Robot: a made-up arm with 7 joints.
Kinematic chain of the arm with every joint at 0, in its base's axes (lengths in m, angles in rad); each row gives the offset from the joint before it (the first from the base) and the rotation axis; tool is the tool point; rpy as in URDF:
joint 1: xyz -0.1 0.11 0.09 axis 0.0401 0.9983 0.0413
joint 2: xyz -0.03 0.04 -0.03 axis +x
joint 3: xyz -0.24 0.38 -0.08 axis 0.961 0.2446 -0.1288
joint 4: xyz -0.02 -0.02 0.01 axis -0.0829 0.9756 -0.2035
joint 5: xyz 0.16 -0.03 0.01 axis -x
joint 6: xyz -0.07 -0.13 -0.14 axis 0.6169 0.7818 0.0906
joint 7: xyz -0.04 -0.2 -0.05 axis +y
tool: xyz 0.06 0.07 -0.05 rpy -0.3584 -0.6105 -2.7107
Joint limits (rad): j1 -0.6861..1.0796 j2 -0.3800..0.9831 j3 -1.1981..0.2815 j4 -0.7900..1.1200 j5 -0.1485..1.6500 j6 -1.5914..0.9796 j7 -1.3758..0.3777
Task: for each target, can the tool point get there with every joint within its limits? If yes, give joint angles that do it. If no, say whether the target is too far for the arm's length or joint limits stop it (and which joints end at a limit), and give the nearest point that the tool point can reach.
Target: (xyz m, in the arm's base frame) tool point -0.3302 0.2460 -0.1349
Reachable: yes | joints -0.0950 0.4763 -0.1347 0.2284 0.3315 0.5123 -0.2288
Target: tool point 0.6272 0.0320 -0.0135
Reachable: no: joint limits stop it (at a limit: joint 1, joint 2, joint 4, joint 5, joint 7) | nearest point 0.2543 0.1760 0.3008 | short by 0.509 m
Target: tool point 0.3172 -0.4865 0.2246
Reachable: no: joint limits stop it (at a limit: joint 1, joint 2, joint 7) | nearest point 0.1145 0.0171 0.3735 | short by 0.563 m
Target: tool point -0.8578 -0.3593 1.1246
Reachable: no: too far | nearest point -0.4915 0.1412 0.6514 | short by 0.780 m
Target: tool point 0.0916 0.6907 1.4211
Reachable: no: too far | nearest point 0.0004 0.4403 0.7806 | short by 0.694 m
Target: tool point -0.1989 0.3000 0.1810
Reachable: yes | joints 0.8639 0.1191 0.1433 0.8856 1.0903 -1.3449 -0.9824
